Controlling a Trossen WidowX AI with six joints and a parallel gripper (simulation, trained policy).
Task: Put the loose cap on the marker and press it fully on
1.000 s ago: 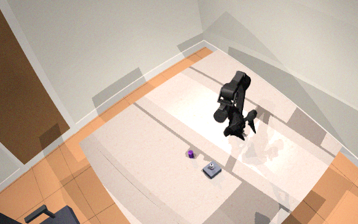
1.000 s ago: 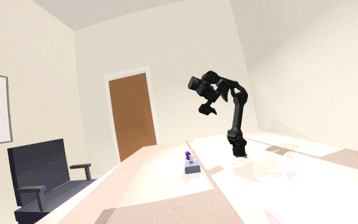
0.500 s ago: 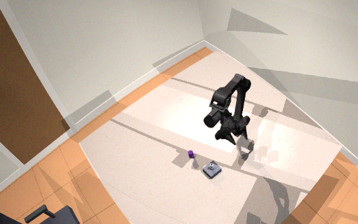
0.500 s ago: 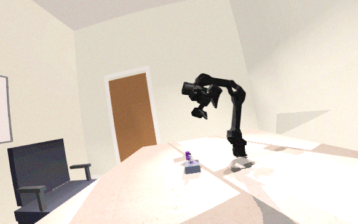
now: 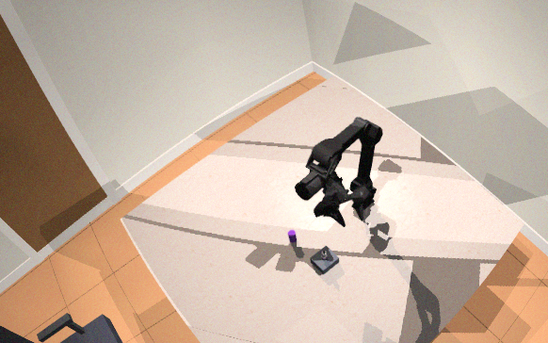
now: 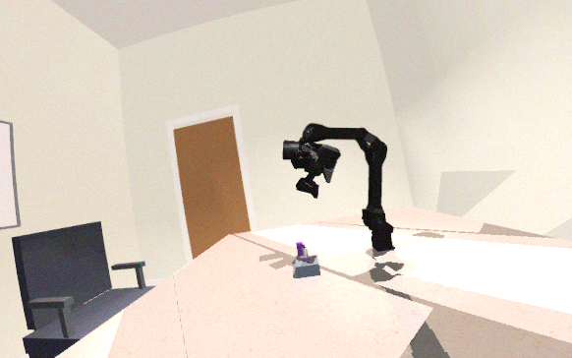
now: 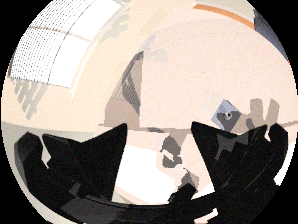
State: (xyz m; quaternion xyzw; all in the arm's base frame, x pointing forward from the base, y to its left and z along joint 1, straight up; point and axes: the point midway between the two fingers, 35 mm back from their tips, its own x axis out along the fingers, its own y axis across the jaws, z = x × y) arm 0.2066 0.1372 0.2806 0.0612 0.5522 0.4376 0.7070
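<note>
The purple cap is 10 cm ahead of my gripper tip, 22 cm to the right of it and 23 cm below it. Round my gripper tip: grey holder block 8 cm ahead, 6 cm to the right, 24 cm below.
</note>
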